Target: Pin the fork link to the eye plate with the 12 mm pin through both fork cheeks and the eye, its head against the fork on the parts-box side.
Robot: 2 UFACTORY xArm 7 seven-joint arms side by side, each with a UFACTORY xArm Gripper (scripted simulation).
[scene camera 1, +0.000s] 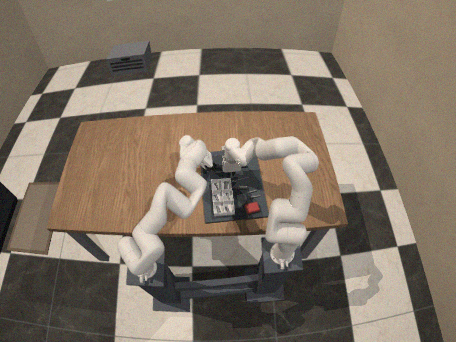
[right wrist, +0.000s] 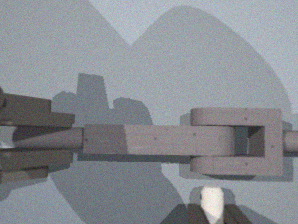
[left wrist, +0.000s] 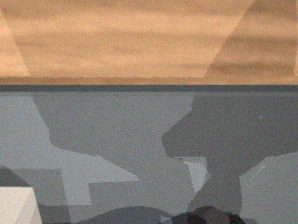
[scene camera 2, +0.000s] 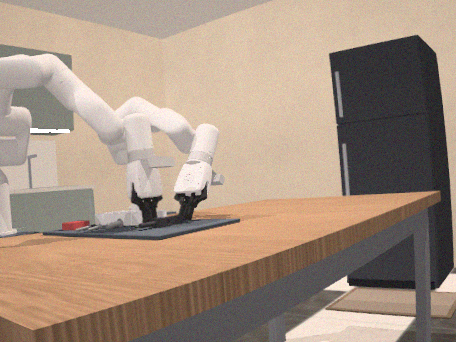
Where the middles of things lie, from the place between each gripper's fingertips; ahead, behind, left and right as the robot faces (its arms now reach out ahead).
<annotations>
The dark mat (scene camera 1: 250, 176) lies 5 cm behind my right hand and 3 cm below it. From my right hand the other things lie so: eye plate (right wrist: 93, 138): 5 cm ahead, 4 cm to the left, 2 cm below.
Right now my left hand (scene camera 2: 184, 218) is 6 cm to the left of the eye plate and 2 cm above it. Also, from my left hand: dark mat (10 cm behind, 10 cm to the right, 3 cm below).
</annotations>
